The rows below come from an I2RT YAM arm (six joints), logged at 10 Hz.
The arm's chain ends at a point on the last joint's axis. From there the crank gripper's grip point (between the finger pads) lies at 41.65 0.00 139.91 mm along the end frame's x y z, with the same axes.
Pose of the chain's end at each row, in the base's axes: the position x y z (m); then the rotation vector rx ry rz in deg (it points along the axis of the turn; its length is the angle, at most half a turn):
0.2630 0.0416 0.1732 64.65 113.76 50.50
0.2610 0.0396 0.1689 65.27 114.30 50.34
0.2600 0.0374 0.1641 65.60 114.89 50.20
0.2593 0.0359 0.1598 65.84 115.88 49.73
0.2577 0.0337 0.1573 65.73 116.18 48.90
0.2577 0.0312 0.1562 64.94 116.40 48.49
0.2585 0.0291 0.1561 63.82 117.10 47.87
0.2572 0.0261 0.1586 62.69 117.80 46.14
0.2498 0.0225 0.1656 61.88 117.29 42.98
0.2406 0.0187 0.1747 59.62 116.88 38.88
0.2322 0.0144 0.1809 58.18 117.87 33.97
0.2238 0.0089 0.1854 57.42 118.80 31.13
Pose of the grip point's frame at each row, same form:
0.3603 0.1098 0.0883 64.65 113.76 50.50
0.3572 0.1079 0.0829 65.27 114.30 50.34
0.3551 0.1060 0.0772 65.60 114.89 50.20
0.3526 0.1046 0.0711 65.84 115.88 49.73
0.3507 0.1014 0.0674 65.73 116.18 48.90
0.3506 0.0985 0.0659 64.94 116.40 48.49
0.3506 0.0961 0.0648 63.82 117.10 47.87
0.3486 0.0910 0.0651 62.69 117.80 46.14
0.3429 0.0817 0.0700 61.88 117.29 42.98
0.3356 0.0706 0.0768 59.62 116.88 38.88
0.3260 0.0586 0.0781 58.18 117.87 33.97
0.3160 0.0489 0.0795 57.42 118.80 31.13

